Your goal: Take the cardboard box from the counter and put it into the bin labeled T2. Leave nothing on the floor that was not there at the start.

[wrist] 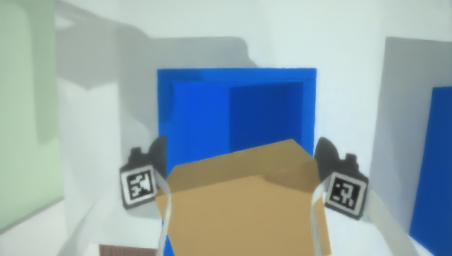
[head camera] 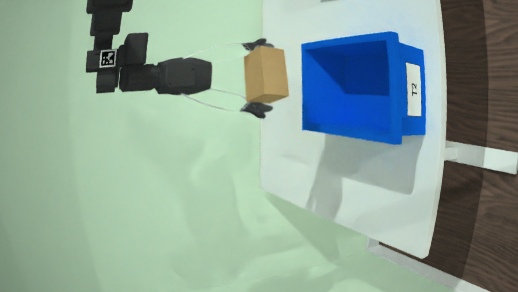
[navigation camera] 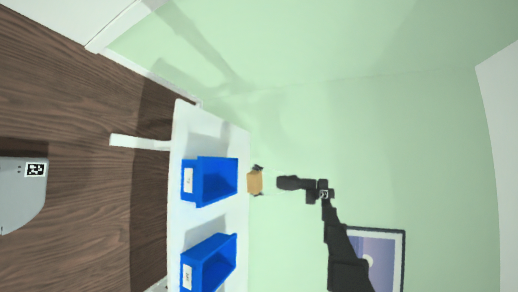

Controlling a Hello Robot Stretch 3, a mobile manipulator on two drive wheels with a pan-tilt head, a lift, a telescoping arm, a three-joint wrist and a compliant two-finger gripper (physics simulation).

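Places are measured from the robot's base along level axes (x ahead, y left, z up), in centimetres.
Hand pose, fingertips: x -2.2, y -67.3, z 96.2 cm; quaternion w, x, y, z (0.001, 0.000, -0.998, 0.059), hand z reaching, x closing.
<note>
After its pixels a point has its place.
The cardboard box (head camera: 266, 75) @(x -2.0, y -61.1, z 100.6 cm) (navigation camera: 254, 182) @(x -2.1, y -61.2, z 100.2 cm) (wrist: 245, 215) is held in the air between the fingertips of my gripper (head camera: 257, 77) @(x -2.2, y -67.3, z 96.2 cm) (navigation camera: 256, 181) @(x -2.2, y -67.3, z 96.2 cm) (wrist: 243, 155) @(x -2.2, y -67.3, z 96.2 cm), which is shut on it. The box is slightly tilted in the wrist view. The blue bin labeled T2 (head camera: 395, 90) @(x -0.8, y -45.6, z 83.9 cm) (navigation camera: 201, 187) @(x -3.6, y -46.3, z 84.2 cm) (wrist: 235, 74) stands on the white counter, open side up. The box is higher than its rim. In the wrist view the box hides the lower part of the bin. The visible part of the bin's inside holds no object.
A second blue bin (navigation camera: 202, 265) @(x -47.4, y -61.1, z 72.2 cm) (wrist: 435, 175) stands beside T2 on the white counter (head camera: 290, 172) @(x 23.8, y -99.0, z 72.0 cm) (navigation camera: 179, 220) @(x -19.0, y -46.7, z 72.1 cm) (wrist: 345, 115). A green wall with a framed picture (navigation camera: 399, 260) @(x -59.8, y -120.5, z 183.4 cm) is behind the counter. A white counter leg (head camera: 485, 156) (navigation camera: 140, 142) and my grey base (navigation camera: 22, 195) @(x -10.9, y -10.2, z 16.0 cm) show over the wooden floor.
</note>
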